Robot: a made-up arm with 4 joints. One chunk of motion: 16 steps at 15 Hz.
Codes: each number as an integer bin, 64 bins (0 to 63) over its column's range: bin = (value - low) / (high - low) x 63, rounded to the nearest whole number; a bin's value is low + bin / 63 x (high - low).
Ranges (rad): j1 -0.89..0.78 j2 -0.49..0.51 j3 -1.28..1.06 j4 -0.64..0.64
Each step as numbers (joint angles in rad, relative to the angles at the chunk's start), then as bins.
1 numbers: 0.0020 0.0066 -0.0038 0.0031
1 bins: 34 31 34 32
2 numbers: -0.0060 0.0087 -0.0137 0.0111
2 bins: 33 31 34 32
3 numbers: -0.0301 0.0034 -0.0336 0.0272
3 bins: 32 31 34 33
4 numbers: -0.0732 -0.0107 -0.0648 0.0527
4 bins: 31 30 33 34
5 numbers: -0.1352 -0.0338 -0.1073 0.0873
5 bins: 28 29 32 36
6 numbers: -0.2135 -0.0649 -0.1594 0.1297
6 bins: 26 27 30 38
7 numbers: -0.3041 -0.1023 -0.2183 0.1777
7 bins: 22 24 29 40
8 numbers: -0.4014 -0.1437 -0.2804 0.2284
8 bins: 18 22 27 43
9 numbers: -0.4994 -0.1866 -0.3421 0.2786
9 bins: 15 19 25 45
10 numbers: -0.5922 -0.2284 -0.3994 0.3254
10 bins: 11 16 24 48
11 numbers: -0.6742 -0.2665 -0.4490 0.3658
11 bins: 8 14 22 50
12 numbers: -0.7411 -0.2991 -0.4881 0.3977
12 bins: 6 12 21 51
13 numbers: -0.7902 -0.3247 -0.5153 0.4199
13 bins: 4 10 21 52
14 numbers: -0.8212 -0.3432 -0.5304 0.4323
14 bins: 3 9 20 53
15 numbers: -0.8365 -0.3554 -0.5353 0.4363
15 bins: 2 8 20 53
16 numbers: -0.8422 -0.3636 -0.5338 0.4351
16 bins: 2 8 20 53
